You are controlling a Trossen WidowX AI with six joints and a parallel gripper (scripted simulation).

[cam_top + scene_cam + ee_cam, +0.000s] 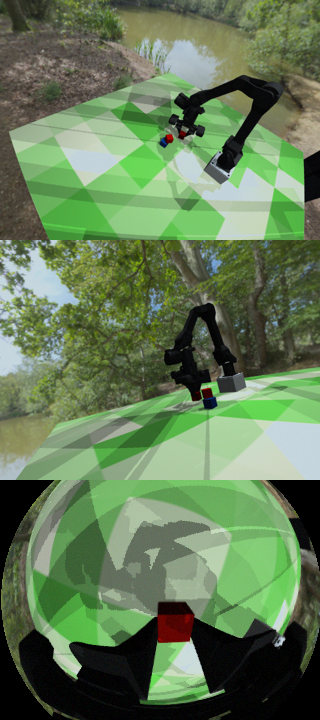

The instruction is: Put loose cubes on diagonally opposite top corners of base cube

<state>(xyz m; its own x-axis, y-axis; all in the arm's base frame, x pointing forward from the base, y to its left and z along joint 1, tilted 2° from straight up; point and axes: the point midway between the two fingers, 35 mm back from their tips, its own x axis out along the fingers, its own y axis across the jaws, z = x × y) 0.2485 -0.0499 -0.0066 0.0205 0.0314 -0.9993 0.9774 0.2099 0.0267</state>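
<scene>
My gripper tip is 90 mm to the right of the red cube, 40 mm short of it and 20 mm below it. The rest, counted from my gripper tip: blue base cube (100 mm to the left, 50 mm ahead, 20 mm below).
</scene>
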